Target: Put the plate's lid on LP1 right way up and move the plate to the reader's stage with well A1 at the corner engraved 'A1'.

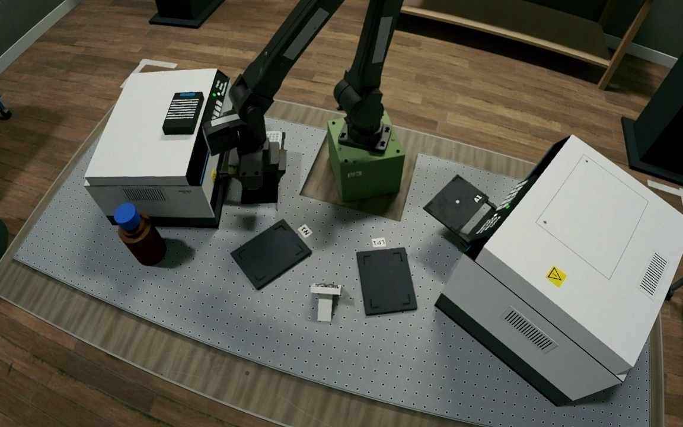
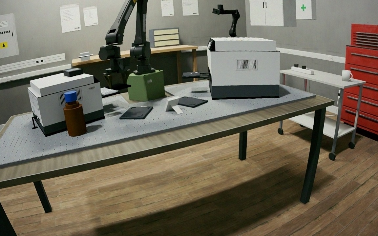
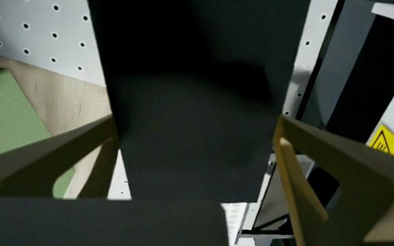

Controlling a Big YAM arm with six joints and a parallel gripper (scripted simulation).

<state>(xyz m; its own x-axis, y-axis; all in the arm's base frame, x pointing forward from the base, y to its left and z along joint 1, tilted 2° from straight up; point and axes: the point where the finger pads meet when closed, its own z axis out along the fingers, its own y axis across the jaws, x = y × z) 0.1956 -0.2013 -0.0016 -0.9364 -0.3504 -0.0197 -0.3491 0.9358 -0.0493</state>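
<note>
My gripper is now 34 cm to the right of the LP1 pad, 12 cm above it and 10 cm short of it. Round my hand: well plate (12 cm behind, 5 cm to the right, 4 cm below); then dark lid (1 cm below); then N1 nest (12 cm below, 12 cm ahead, 6 cm to the left).
</note>
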